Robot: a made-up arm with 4 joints. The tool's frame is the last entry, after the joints.
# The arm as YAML. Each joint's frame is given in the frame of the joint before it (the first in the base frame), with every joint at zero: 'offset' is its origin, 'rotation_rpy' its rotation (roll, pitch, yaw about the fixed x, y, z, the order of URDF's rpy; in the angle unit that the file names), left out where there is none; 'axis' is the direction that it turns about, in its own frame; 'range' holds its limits. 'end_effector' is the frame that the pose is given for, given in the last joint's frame.
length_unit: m
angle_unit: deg
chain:
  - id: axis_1
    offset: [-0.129, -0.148, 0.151]
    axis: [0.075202, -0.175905, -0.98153]
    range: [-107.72, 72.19]
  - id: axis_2
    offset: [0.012, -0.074, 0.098]
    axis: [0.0, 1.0, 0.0]
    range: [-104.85, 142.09]
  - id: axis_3
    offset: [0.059, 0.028, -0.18]
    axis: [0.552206, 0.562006, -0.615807]
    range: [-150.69, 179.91]
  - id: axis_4
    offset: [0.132, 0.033, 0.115]
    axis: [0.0, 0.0, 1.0]
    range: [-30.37, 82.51]
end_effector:
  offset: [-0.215, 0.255, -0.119]
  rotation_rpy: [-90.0, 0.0, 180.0]
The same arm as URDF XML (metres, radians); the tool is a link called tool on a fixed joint. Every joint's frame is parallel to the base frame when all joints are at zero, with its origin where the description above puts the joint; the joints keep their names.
<robot name="arm">
<joint name="tool_fixed" type="fixed"><parent link="link4"/><child link="tool"/><origin xyz="-0.215 0.255 -0.119" rpy="-1.5708 0 3.1416"/></joint>
<joint name="axis_4" type="revolute"><parent link="link3"/><child link="link4"/><origin xyz="0.132 0.033 0.115" rpy="0 0 0"/><axis xyz="0 0 1"/><limit lower="-0.5301" upper="1.4401"/></joint>
<joint name="axis_3" type="revolute"><parent link="link2"/><child link="link3"/><origin xyz="0.059 0.028 -0.18" rpy="0 0 0"/><axis xyz="0.552206 0.562006 -0.615807"/><limit lower="-2.63" upper="3.14"/></joint>
<joint name="axis_2" type="revolute"><parent link="link1"/><child link="link2"/><origin xyz="0.012 -0.074 0.098" rpy="0 0 0"/><axis xyz="0 1 0"/><limit lower="-1.83" upper="2.4799"/></joint>
<joint name="axis_1" type="revolute"><parent link="base_link"/><child link="link1"/><origin xyz="-0.129 -0.148 0.151" rpy="0 0 0"/><axis xyz="0.075202 -0.175905 -0.98153"/><limit lower="-1.8801" upper="1.26"/></joint>
<link name="base_link"/>
<link name="link1"/>
<link name="link2"/>
<link name="link3"/>
<link name="link4"/>
<link name="tool"/>
</robot>

